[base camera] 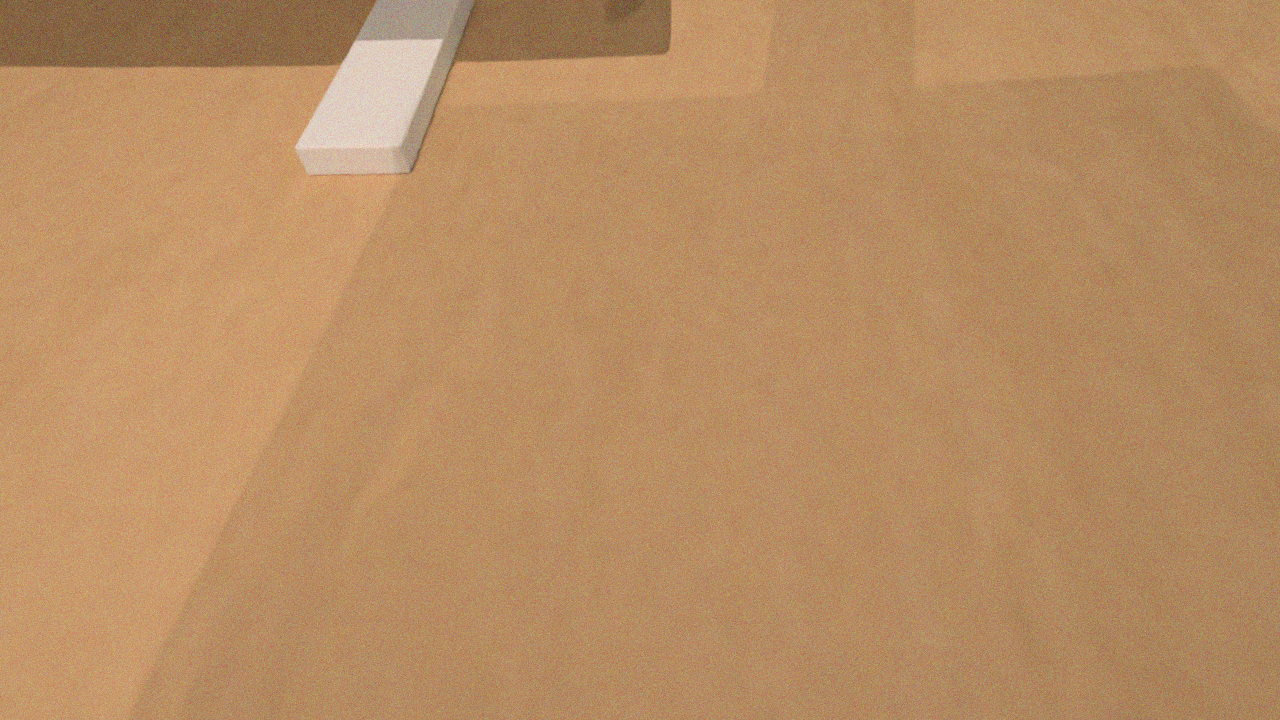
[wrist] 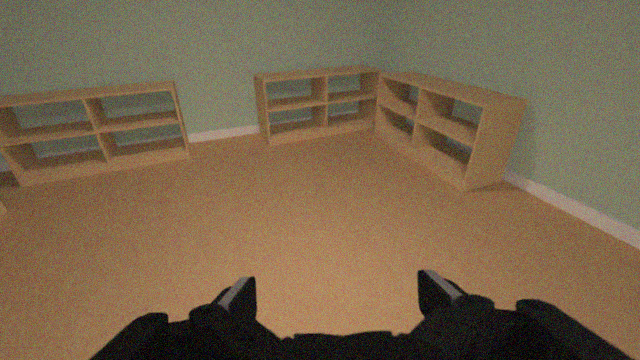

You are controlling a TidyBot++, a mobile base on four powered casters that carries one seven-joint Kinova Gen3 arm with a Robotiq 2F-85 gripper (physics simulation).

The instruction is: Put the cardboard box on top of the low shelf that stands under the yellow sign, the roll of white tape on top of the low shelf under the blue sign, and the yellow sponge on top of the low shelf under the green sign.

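Places are measured from the arm's base along level axes (x ahead, y left, z up), in millimetres.
Pixels of known places: gripper, between the fingertips: (wrist: 336, 291).
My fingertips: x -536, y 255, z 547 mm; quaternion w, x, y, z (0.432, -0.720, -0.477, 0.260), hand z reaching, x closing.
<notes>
Behind a point stands the place of what it marks.
My gripper (wrist: 336, 291) {y 255, x -536, z 547 mm} is open and empty in the wrist view, above the floor. Three low wooden shelves stand along the walls in the wrist view: one shelf (wrist: 55, 176) {y -879, x -3041, z -358 mm} at the left, one shelf (wrist: 295, 135) {y 1079, x -2973, z -331 mm} at the back near the corner, and one shelf (wrist: 495, 145) {y 1994, x -1573, z -75 mm} at the right of the corner. No signs show above them. The cardboard box, the roll of white tape and the yellow sponge do not show in either view.
In the base camera view a long white bar (base camera: 371, 94) lies on the floor at the upper left, beside a brown surface (base camera: 179, 31) {y 497, x 829, z -397 mm} along the top edge. Green walls (wrist: 215, 60) {y 496, x -3410, z 347 mm} with a white baseboard (wrist: 575, 210) {y 2213, x -1090, z -361 mm} stand behind the shelves.
</notes>
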